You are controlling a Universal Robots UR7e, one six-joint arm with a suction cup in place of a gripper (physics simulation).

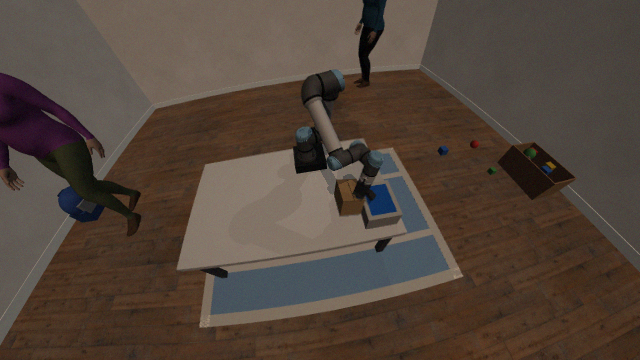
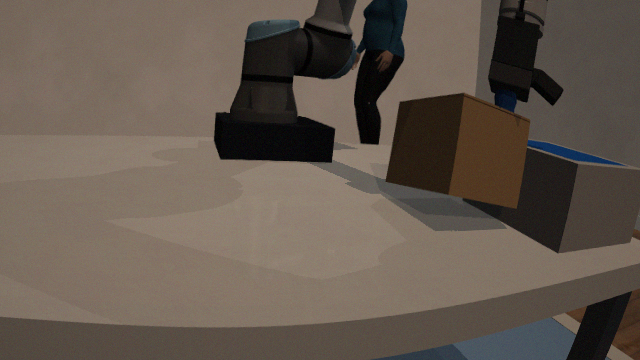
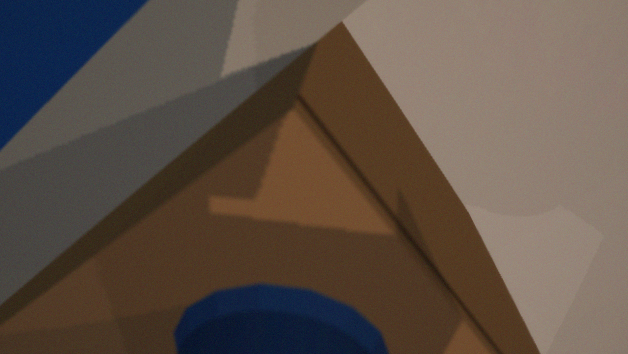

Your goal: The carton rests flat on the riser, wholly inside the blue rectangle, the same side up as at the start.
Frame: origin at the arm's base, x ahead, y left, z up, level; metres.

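Seen in the pictures: hand, its tool point: (image 1: 358, 197) (image 2: 502, 122) (image 3: 283, 300); arm's base, origin of its link: (image 1: 306, 155) (image 2: 262, 119).
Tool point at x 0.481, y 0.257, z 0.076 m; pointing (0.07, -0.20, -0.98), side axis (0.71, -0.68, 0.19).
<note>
Pixels of each thing's top centre, then the offset from my tool point to it. Level surfaces: height alone.
- table, height of its surface: dz -0.149 m
- grey riser, centre of its top: (image 2: 559, 150) (image 1: 379, 198) dz -0.029, dx +0.016, dy +0.127 m
- blue rectangle, centre of its top: (image 2: 559, 150) (image 1: 379, 198) dz -0.029, dx +0.016, dy +0.127 m
The brown carton (image 1: 348, 200) (image 2: 458, 148) (image 3: 306, 182) hangs tilted a little above the table (image 1: 242, 232) (image 2: 273, 240), close against the left side of the grey riser (image 1: 382, 221) (image 2: 541, 193) (image 3: 154, 57). The blue rectangle (image 1: 381, 199) (image 2: 543, 146) (image 3: 100, 22) on the riser's top is bare. My suction cup (image 1: 359, 193) (image 2: 506, 101) (image 3: 279, 324) sits on the carton's top face near the edge on the riser's side and holds it. The carton's low edge points away from the riser.
The arm's black base (image 1: 309, 156) (image 2: 273, 135) stands at the back of the table. One person (image 1: 368, 38) (image 2: 378, 69) stands behind the table and another (image 1: 103, 186) at the far left. A toy box (image 1: 526, 174) and small toys lie on the floor to the right.
</note>
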